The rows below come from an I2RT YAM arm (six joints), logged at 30 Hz.
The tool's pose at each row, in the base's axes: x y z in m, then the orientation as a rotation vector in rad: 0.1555, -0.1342, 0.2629, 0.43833, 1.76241, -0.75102; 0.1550, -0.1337, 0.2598, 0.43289, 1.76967, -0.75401; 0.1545, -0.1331, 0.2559, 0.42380, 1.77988, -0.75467; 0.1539, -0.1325, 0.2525, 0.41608, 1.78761, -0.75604; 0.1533, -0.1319, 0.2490, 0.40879, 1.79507, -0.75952; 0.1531, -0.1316, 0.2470, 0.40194, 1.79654, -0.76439; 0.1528, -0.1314, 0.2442, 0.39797, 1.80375, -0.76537
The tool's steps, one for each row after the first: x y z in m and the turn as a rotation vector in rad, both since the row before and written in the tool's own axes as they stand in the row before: 0.0031, 0.0009, -0.0001, -0.00185, 0.00455, -0.00728; 0.0038, 0.0012, 0.0000, -0.00570, 0.00578, -0.00915; 0.0033, 0.0010, -0.0002, -0.00411, 0.00412, -0.00789; 0.0034, 0.0011, -0.0001, -0.00241, 0.00414, -0.00868; 0.0019, 0.0007, 0.0001, -0.00023, -0.00100, -0.00718; 0.0027, 0.0008, 0.0002, -0.00248, 0.00506, -0.00527
